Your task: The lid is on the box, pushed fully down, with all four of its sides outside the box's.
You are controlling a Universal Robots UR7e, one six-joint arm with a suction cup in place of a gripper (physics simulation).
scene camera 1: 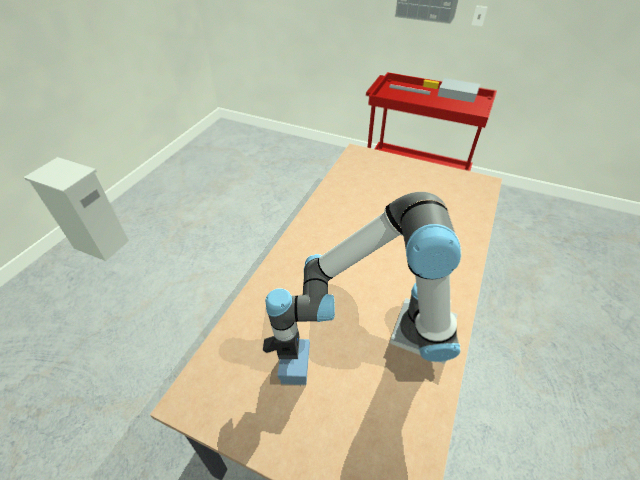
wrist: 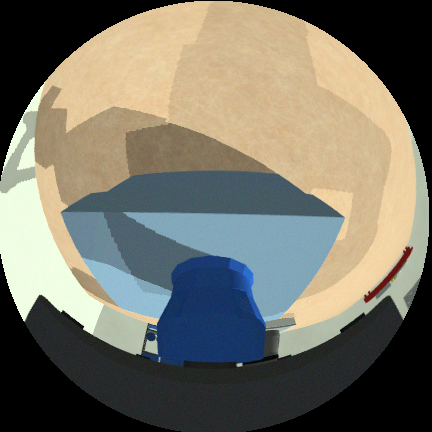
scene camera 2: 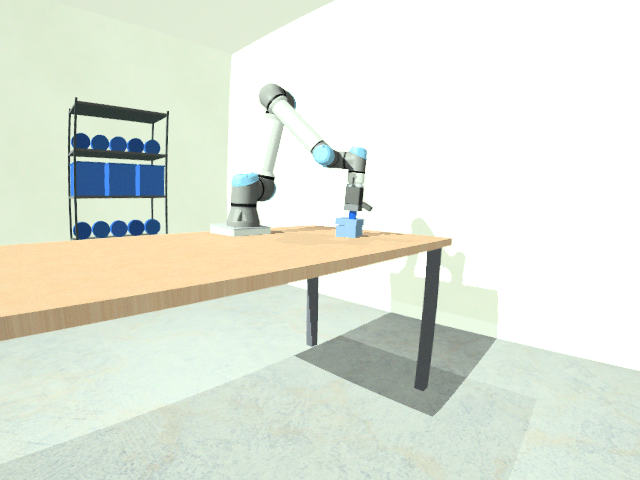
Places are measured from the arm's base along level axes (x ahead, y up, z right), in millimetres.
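Pixels of known places: hand at its tool point: (wrist: 211, 263) (scene camera 2: 352, 221); arm's base at its link origin: (scene camera 2: 243, 225).
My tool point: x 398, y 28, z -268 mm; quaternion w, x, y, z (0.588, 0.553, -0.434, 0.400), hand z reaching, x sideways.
Note:
For each thing: its top centre in the pictures, then the offset to it from my tool point. Level surfaces: height alone.
- light blue lid at its top centre: (wrist: 186, 302) (scene camera 1: 294, 356) (scene camera 2: 350, 217) dx -15, dy +16, dz -9 mm
- light blue box at its top centre: (scene camera 2: 349, 225) dx -14, dy -16, dz -5 mm
- wooden table at its surface level: dy -63 mm
The light blue lid (scene camera 1: 296, 365) (scene camera 2: 349, 221) (wrist: 280, 240) sits level over the light blue box (scene camera 2: 349, 233), which stands on the table. In the scene camera 2 view the lid is a little wider than the box, and the lower part of the box shows beneath it. In the wrist view the lid's near wall is in shadow, with a small step in at each end below it. The far walls and the inside fit are hidden. My gripper, a blue suction cup (scene camera 2: 352, 214) (wrist: 212, 265), is pressed on the lid's top and holds it.
The wooden table (scene camera 1: 330, 413) (scene camera 2: 155, 268) carries the arm's base plate (scene camera 1: 400, 330) (scene camera 2: 224, 228). A red cart (scene camera 1: 429, 109) stands beyond the table's far end. A grey cabinet (scene camera 1: 77, 206) stands on the floor to the left. A shelf rack (scene camera 2: 167, 175) stands at the back.

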